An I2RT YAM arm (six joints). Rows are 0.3 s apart.
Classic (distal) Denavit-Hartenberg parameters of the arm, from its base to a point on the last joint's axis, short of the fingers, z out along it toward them. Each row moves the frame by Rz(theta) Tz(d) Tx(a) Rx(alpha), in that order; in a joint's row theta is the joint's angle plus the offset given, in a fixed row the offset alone. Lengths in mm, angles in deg.
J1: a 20, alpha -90, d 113.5, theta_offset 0
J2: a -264, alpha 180, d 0, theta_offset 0
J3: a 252.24, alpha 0, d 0, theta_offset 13.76
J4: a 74, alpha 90, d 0, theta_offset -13.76
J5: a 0, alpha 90, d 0, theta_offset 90
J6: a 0, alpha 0, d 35.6, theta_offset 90
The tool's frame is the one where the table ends.
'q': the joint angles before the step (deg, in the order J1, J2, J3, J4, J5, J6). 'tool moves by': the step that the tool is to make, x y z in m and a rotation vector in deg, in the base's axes. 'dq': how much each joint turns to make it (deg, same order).
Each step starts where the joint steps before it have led.
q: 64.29, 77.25, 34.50, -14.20, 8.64, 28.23
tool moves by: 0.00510, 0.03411, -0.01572, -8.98, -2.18, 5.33
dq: 2.58, 11.72, 7.33, -1.92, 3.57, -5.31
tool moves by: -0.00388, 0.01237, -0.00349, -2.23, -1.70, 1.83
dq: 1.97, 2.97, 2.24, -0.47, 2.23, -0.97
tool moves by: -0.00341, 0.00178, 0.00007, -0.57, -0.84, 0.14
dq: 0.92, 0.18, 0.22, -0.36, 1.22, 0.29
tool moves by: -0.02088, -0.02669, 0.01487, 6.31, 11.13, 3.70
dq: 0.59, -10.06, -5.53, -2.84, -12.70, 2.77
